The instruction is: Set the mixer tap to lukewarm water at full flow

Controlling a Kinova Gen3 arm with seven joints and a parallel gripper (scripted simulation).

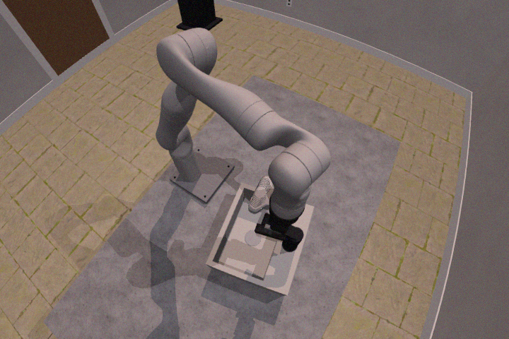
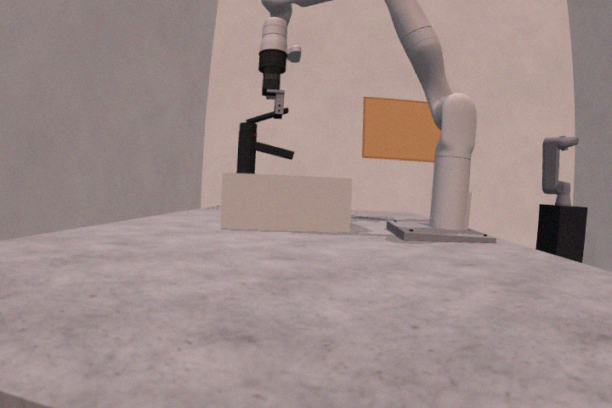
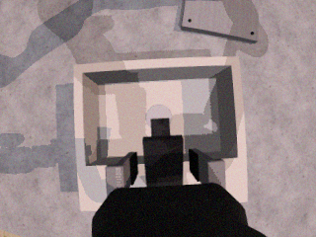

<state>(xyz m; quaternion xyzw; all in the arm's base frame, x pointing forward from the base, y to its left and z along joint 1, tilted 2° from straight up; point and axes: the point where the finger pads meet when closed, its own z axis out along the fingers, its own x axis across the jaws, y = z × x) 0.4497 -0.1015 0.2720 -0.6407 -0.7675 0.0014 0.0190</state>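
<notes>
Now: hand 30 mm short of the lever, 10 mm to the right of it and 20 mm above it. Round my hand: black mixer tap 50 mm ahead, 10 mm to the left, 70 mm below; sink basin 40 mm behind, 10 mm to the right, 270 mm below.
</notes>
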